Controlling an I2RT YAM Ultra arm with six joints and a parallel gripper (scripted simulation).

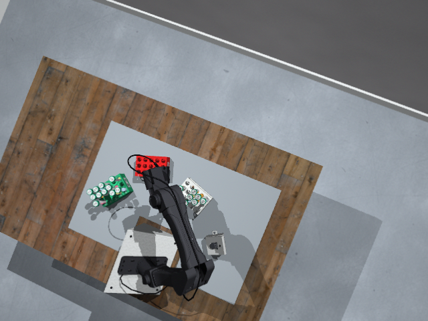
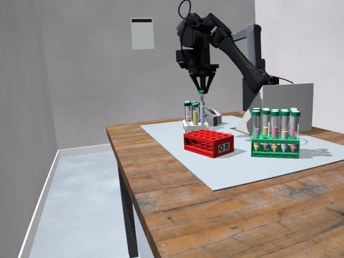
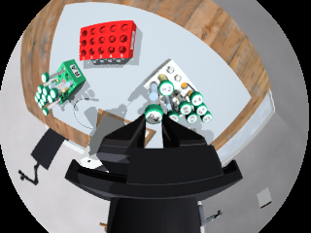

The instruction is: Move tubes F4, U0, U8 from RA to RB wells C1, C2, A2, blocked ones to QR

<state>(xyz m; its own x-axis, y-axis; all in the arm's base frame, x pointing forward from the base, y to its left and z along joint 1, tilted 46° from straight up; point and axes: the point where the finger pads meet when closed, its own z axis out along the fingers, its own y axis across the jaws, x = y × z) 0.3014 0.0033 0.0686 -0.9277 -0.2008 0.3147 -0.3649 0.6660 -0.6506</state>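
Right now the tube is 60 mm below my hand and 10 mm ahead of it. Round my hand: red rack QR: 150 mm to the left, 140 mm below, 70 mm ahead; tube with yellow filling: 100 mm below, 30 mm ahead, 10 mm to the right; white rack RB: 140 mm below, 50 mm to the right, 10 mm ahead.
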